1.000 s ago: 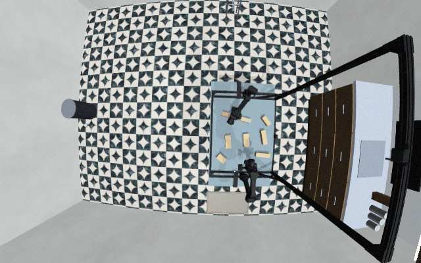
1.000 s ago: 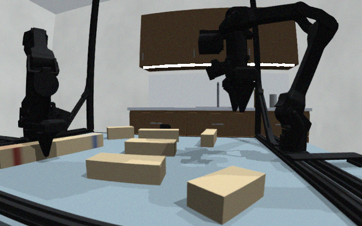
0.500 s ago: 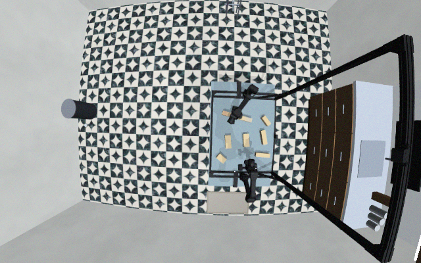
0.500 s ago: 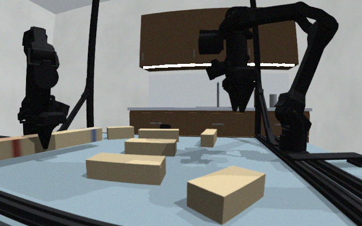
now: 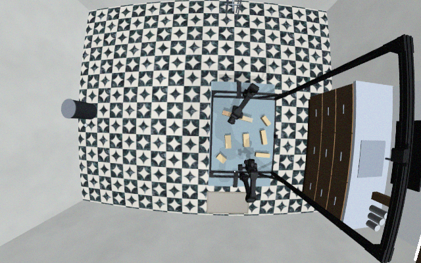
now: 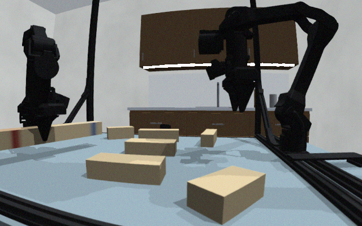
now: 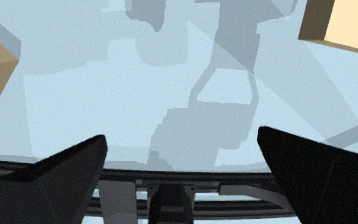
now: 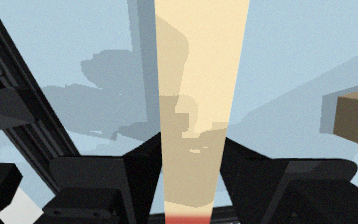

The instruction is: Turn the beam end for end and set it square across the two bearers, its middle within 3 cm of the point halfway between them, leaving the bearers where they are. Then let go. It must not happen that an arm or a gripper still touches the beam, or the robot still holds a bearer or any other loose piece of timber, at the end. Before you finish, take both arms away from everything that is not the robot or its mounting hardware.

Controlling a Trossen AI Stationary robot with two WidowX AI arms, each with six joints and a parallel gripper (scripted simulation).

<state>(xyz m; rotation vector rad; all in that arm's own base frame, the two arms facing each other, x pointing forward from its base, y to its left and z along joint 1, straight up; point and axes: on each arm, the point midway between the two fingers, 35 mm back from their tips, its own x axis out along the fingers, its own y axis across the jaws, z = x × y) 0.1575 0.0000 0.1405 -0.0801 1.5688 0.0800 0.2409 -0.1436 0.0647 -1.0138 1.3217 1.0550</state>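
My right gripper is now 5 cm past the beam, 1 cm to the right of it and 2 cm above it.
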